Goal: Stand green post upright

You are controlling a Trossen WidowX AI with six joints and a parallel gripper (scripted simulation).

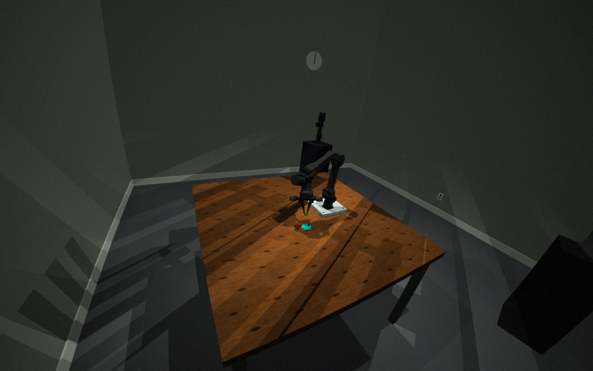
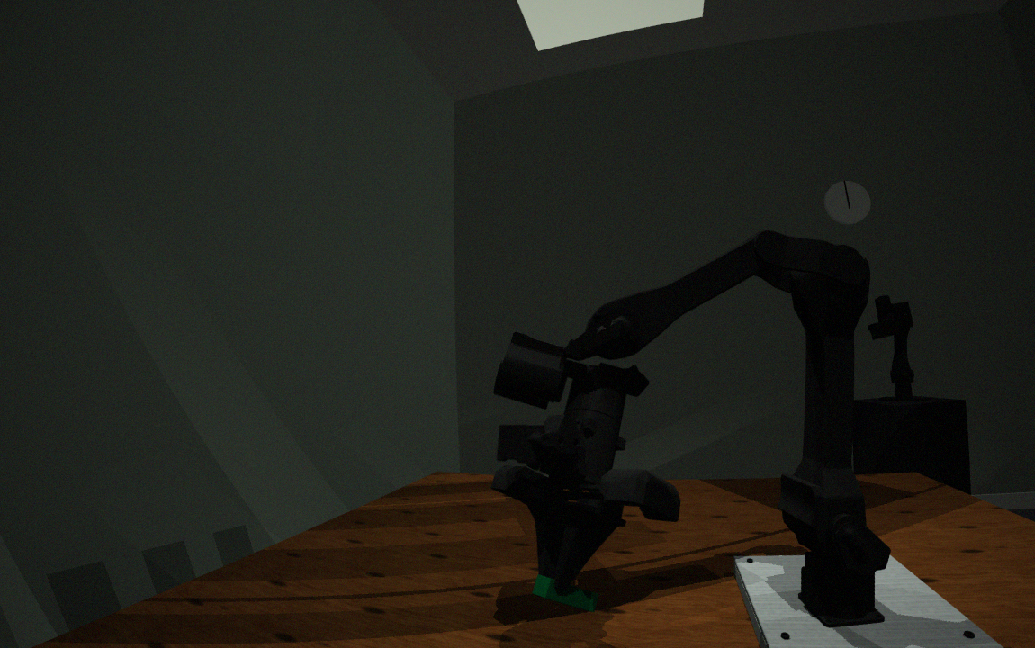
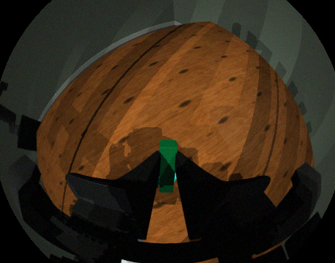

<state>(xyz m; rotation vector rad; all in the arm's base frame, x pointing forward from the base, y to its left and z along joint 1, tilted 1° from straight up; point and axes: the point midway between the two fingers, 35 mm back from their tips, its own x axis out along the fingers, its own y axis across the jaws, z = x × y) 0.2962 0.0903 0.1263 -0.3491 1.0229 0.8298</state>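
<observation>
Now: gripper tip 120 mm above the cyan circle, 40 mm past it and 20 mm to the left of it. Round my gripper tip: green post: 10 mm to the right, 10 mm below, 10 mm behind.
</observation>
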